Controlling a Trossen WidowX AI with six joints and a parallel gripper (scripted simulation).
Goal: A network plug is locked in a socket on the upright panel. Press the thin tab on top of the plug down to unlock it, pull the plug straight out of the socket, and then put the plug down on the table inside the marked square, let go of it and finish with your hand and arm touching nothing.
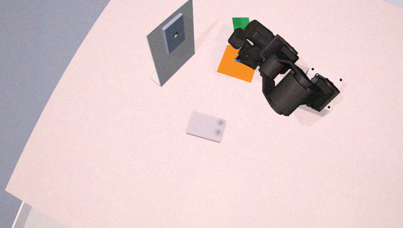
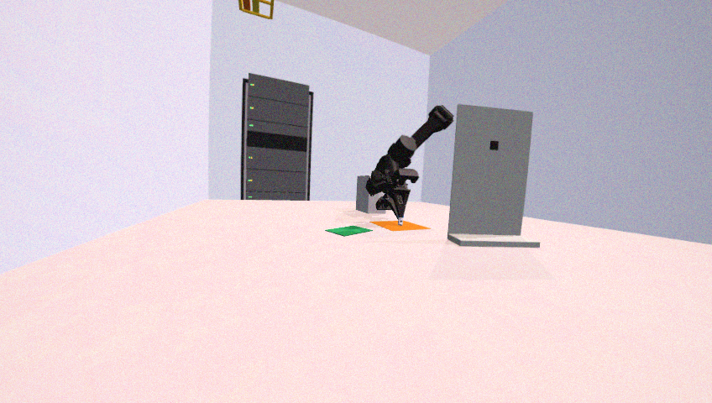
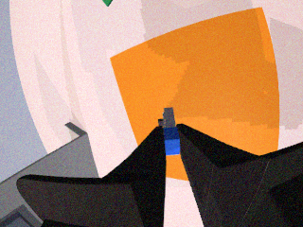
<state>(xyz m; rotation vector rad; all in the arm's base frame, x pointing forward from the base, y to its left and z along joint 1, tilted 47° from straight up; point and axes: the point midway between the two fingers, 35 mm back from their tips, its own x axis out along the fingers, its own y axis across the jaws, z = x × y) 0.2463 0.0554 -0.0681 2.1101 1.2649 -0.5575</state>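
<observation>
Right now the orange marked square is 2 cm below my gripper tip and 1 cm behind it. From my gripper tip the other things lie so: upright grey panel (17 cm ahead, 12 cm to the left, 11 cm above); network plug (right at my gripper tip); green square (15 cm to the right, 5 cm ahead, 2 cm below).
</observation>
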